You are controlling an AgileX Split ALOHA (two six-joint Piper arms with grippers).
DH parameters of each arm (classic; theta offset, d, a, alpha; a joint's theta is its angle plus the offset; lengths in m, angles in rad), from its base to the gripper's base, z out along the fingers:
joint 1: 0 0.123 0 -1.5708
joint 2: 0.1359 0 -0.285 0
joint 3: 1.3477 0 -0.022 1.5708
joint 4: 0 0.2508 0 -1.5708
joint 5: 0 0 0.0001 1.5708
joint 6: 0 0.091 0 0
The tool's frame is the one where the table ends.
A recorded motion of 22 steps. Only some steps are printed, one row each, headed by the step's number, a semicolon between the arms.
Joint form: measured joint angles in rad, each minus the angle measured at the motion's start. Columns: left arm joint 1, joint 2, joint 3, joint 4, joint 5, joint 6; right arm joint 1, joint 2, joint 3, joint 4, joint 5, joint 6.
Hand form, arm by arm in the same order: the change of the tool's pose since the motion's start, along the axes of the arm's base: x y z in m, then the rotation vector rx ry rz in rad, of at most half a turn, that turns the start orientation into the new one. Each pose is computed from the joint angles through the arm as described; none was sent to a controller.
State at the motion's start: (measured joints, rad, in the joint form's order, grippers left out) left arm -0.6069 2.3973 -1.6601 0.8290 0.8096 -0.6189; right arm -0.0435 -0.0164 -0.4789 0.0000 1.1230 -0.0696
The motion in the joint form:
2: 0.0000 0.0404 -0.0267 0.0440 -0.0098 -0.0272; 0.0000 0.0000 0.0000 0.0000 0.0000 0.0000
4: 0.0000 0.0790 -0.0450 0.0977 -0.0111 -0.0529; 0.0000 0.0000 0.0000 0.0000 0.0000 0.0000
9: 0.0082 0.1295 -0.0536 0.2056 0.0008 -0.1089; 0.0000 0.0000 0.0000 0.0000 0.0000 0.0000
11: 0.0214 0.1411 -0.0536 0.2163 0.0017 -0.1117; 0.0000 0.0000 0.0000 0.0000 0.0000 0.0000
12: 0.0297 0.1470 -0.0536 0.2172 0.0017 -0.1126; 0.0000 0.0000 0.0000 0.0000 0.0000 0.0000
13: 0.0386 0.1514 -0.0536 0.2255 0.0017 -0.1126; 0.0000 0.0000 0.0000 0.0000 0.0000 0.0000
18: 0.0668 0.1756 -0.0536 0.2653 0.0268 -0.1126; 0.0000 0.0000 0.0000 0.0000 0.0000 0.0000
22: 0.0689 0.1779 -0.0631 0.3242 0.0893 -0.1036; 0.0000 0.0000 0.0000 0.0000 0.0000 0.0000
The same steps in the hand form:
2: 0.0054 -0.0020 -0.0112 0.0149 -0.0194 -0.0110; 0.0000 0.0000 0.0000 0.0000 0.0000 0.0000
4: 0.0093 -0.0022 -0.0232 0.0460 -0.0349 -0.0253; 0.0000 0.0000 0.0000 0.0000 0.0000 0.0000
9: 0.0145 0.0046 -0.0407 0.1152 -0.0636 -0.0378; 0.0000 0.0000 0.0000 0.0000 0.0000 0.0000
11: 0.0171 0.0110 -0.0458 0.1276 -0.0587 -0.0297; 0.0000 0.0000 0.0000 0.0000 0.0000 0.0000
12: 0.0185 0.0148 -0.0486 0.1311 -0.0539 -0.0217; 0.0000 0.0000 0.0000 0.0000 0.0000 0.0000
13: 0.0204 0.0190 -0.0503 0.1386 -0.0532 -0.0187; 0.0000 0.0000 0.0000 0.0000 0.0000 0.0000
18: 0.0253 0.0349 -0.0596 0.1955 -0.0440 -0.0040; 0.0000 0.0000 0.0000 0.0000 0.0000 0.0000
22: 0.0285 0.0400 -0.0541 0.2805 -0.0648 -0.0083; 0.0000 0.0000 0.0000 0.0000 0.0000 0.0000

